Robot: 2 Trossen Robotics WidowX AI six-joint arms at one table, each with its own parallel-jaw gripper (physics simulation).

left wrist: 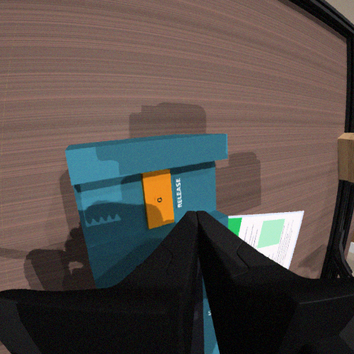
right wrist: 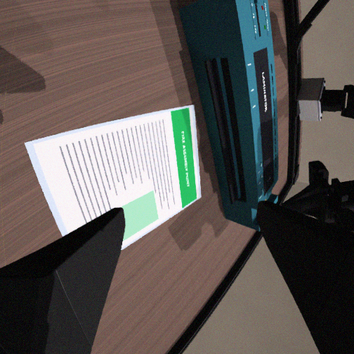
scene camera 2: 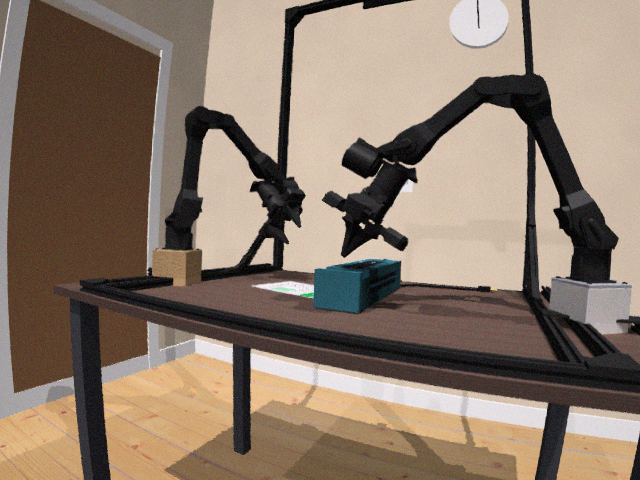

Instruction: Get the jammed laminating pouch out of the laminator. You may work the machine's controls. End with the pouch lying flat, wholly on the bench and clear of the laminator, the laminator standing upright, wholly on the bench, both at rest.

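Frame: origin at the left arm's base, x right, y ahead, z up, level; millimetres.
Where they show: left gripper, fingertip midpoint: (scene camera 2: pixel 342 256); right gripper, fingertip midpoint: (scene camera 2: pixel 293 235); left arm's base at its link origin: (scene camera 2: pixel 590 280); right arm's base at its link origin: (scene camera 2: pixel 177 249).
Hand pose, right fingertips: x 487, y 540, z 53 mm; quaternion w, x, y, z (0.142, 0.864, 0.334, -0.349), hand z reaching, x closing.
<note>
Each offset is from my right fingertips to the top centre of the thing. "spot": to the spot under its first point.
The teal laminator @(spot: dz -82, dx -360, dy -123 mm) (scene camera 2: pixel 356 284) stands upright in the middle of the bench. It also shows in the right wrist view (right wrist: pixel 235 105) and the left wrist view (left wrist: pixel 140 197), where its orange release lever (left wrist: pixel 158 198) is visible. The laminating pouch @(spot: dz -139, dx -80, dy +14 mm) (scene camera 2: pixel 286 288), white with green blocks, lies flat on the bench beside the laminator and apart from it (right wrist: pixel 116 172); a corner of it shows in the left wrist view (left wrist: pixel 270 239). My left gripper (scene camera 2: pixel 348 250) is shut and empty, raised above the laminator's top. My right gripper (scene camera 2: pixel 291 224) is open and empty, held high above the pouch.
A wooden block (scene camera 2: pixel 176 266) stands at the bench's left end. A black frame rail (scene camera 2: pixel 318 333) runs along the bench edges, with uprights behind. A small grey object (scene camera 2: pixel 554 294) sits at the right edge.
</note>
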